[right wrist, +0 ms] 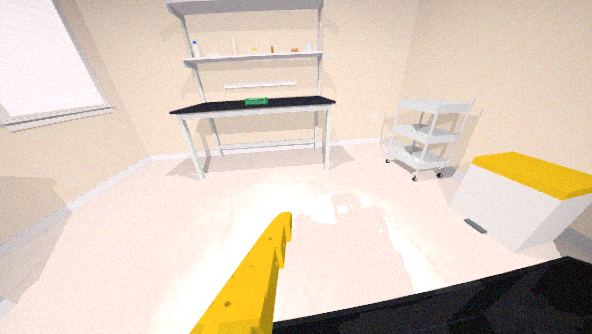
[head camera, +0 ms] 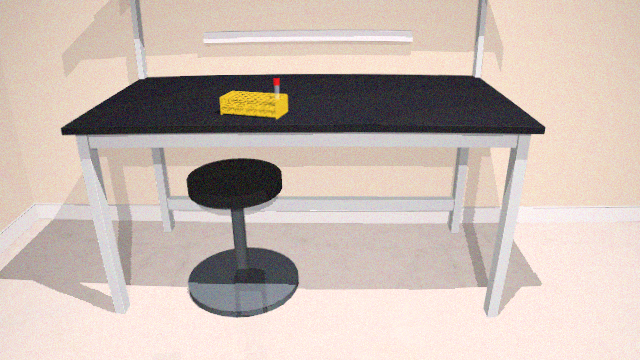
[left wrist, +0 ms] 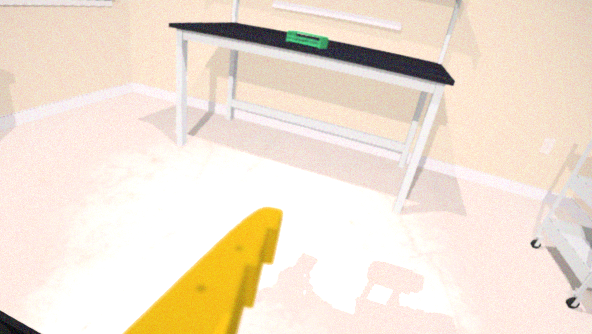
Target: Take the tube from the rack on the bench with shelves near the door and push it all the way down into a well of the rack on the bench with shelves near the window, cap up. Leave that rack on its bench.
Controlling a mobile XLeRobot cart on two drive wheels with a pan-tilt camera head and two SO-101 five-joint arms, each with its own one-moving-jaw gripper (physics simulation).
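Note:
A clear tube with a red cap stands upright, cap up, at the right end of a yellow rack on the black-topped bench. A green rack sits on the other black-topped bench, which has shelves above it in the right wrist view. My left gripper is fully open and empty, with its notched fixed jaw in view. My right gripper is also fully open and empty. Both are over the floor, far from the racks.
A round black stool stands in front of the yellow rack's bench, left of its middle. A white wheeled cart and a white bin with a yellow lid stand at the right in the right wrist view. A window is at the left.

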